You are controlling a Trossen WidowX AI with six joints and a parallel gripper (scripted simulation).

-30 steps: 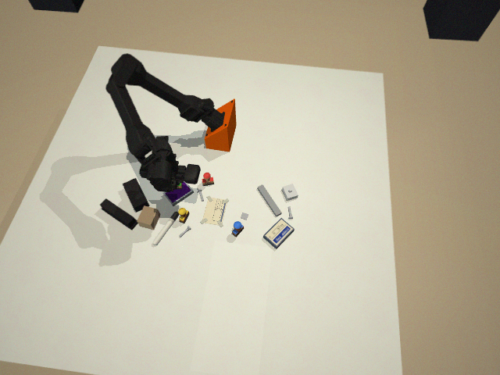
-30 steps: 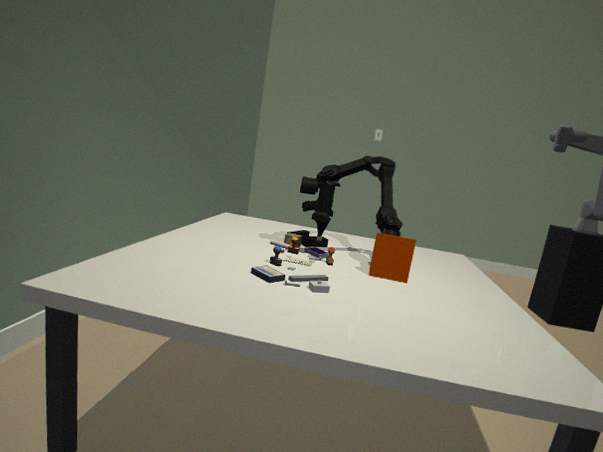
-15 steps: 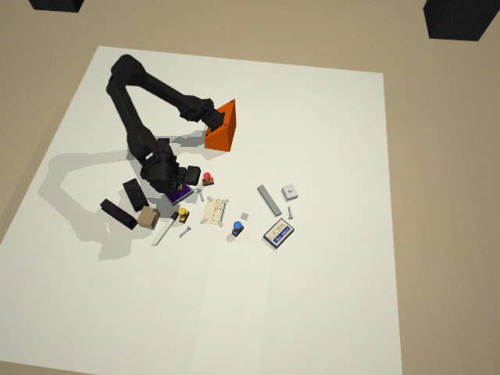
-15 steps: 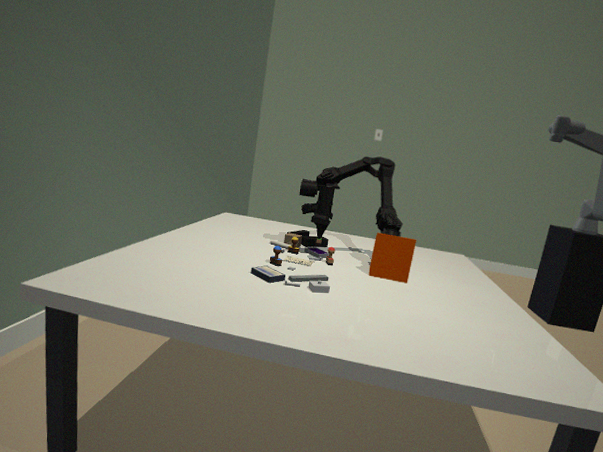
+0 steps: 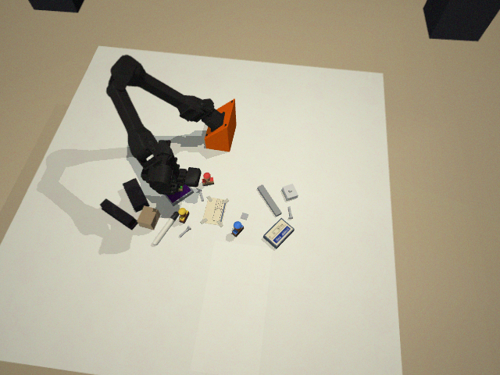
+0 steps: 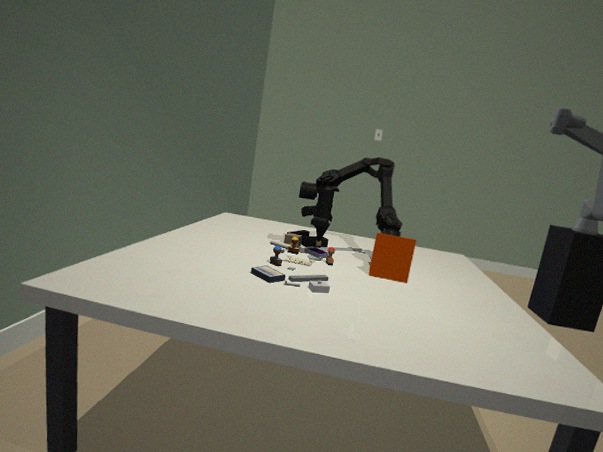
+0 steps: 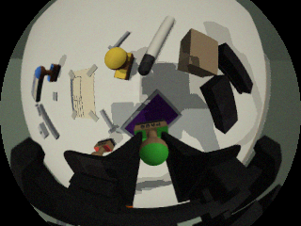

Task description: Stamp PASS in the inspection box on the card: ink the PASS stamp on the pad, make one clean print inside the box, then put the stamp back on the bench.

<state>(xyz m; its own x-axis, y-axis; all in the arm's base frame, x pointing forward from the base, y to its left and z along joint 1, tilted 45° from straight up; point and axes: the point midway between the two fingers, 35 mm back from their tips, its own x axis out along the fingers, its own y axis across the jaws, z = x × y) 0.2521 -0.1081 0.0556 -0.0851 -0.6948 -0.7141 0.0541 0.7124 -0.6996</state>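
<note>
My gripper tip is 50 mm above the purple ink pad. From my gripper tip the other things lie so: green-knobbed stamp right at my gripper tip; then red-knob stamp 100 mm to the left, 60 mm behind, 40 mm below; then yellow stamp 90 mm ahead, 40 mm to the left, 40 mm below.
</note>
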